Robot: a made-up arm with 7 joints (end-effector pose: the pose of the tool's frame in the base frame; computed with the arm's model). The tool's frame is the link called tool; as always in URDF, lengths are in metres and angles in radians.
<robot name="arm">
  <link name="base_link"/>
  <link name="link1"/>
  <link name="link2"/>
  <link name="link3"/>
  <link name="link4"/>
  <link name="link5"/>
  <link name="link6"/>
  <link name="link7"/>
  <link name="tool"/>
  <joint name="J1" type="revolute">
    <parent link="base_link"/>
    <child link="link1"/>
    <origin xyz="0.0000 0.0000 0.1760" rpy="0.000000 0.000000 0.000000"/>
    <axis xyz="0 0 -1"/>
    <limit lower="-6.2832" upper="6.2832"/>
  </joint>
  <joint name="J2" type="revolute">
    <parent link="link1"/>
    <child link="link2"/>
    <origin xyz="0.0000 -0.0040 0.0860" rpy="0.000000 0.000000 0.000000"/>
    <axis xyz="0 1 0"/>
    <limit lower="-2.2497" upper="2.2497"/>
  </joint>
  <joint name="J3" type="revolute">
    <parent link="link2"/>
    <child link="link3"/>
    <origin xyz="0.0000 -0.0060 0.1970" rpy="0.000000 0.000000 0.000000"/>
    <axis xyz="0 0 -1"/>
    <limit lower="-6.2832" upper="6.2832"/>
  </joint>
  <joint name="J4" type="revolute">
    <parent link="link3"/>
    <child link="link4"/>
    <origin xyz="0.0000 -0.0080 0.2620" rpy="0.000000 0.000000 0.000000"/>
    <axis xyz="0 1 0"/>
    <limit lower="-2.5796" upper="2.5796"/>
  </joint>
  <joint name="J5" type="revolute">
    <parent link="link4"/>
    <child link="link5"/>
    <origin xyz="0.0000 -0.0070 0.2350" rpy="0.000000 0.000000 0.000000"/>
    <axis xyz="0 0 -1"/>
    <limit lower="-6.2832" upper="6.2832"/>
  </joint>
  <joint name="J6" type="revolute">
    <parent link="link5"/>
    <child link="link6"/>
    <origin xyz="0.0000 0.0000 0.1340" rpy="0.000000 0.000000 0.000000"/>
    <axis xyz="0 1 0"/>
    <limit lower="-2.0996" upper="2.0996"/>
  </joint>
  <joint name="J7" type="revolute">
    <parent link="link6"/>
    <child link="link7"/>
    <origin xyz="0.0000 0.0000 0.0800" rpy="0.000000 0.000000 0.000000"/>
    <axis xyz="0 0 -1"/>
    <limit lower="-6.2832" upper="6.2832"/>
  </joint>
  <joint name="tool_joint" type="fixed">
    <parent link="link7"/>
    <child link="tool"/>
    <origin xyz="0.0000 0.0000 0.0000" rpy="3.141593 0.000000 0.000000"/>
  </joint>
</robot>
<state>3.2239 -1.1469 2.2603 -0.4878 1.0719 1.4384 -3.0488</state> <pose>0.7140 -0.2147 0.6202 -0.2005 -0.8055 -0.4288</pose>
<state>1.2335 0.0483 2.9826 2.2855 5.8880 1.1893 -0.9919</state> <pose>-0.1410 0.2087 0.4198 -0.4322 -0.3323 -2.2256</pose>
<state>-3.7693 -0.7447 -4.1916 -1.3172 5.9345 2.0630 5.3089</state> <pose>0.3842 -0.0291 0.8156 0.2518 2.5743 -1.5735</pose>
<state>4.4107 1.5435 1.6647 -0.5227 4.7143 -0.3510 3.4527</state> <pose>-0.4555 0.7410 0.3065 2.0458 -1.2927 1.7166</pose>
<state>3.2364 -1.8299 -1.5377 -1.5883 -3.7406 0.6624 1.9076</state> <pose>0.4445 0.4022 0.1842 0.8068 2.0264 -0.9677</pose>
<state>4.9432 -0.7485 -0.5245 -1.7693 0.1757 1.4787 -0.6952</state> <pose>0.0963 -0.5849 0.3837 -0.5670 -2.4750 -1.2178</pose>
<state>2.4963 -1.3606 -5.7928 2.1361 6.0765 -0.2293 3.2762</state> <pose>0.0024 0.2631 0.6361 2.4505 0.9405 0.9294</pose>
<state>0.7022 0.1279 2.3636 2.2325 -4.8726 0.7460 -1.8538</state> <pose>-0.3226 0.0185 0.4861 0.5150 1.0337 -0.6579</pose>
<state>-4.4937 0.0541 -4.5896 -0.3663 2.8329 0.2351 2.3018</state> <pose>0.1534 -0.0834 1.1305 1.0733 -2.4127 -0.5310</pose>
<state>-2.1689 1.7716 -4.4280 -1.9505 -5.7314 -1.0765 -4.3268</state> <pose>-0.3946 0.0014 0.0932 -0.7970 -1.0035 -0.5682</pose>
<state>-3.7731 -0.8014 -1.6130 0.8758 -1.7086 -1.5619 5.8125</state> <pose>0.5206 0.0280 0.7990 -2.4229 -0.3435 -0.9016</pose>
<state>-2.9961 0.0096 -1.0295 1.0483 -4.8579 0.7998 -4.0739</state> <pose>-0.2964 -0.2315 0.9233 -2.3800 0.1175 -1.8379</pose>
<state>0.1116 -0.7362 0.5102 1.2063 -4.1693 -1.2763 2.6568</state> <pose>-0.1291 -0.1382 0.9179 -1.5697 -1.5587 1.5822</pose>
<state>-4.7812 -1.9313 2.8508 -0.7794 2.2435 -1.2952 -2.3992</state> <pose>-0.0399 0.8062 0.2179 0.1517 1.3746 -0.7554</pose>
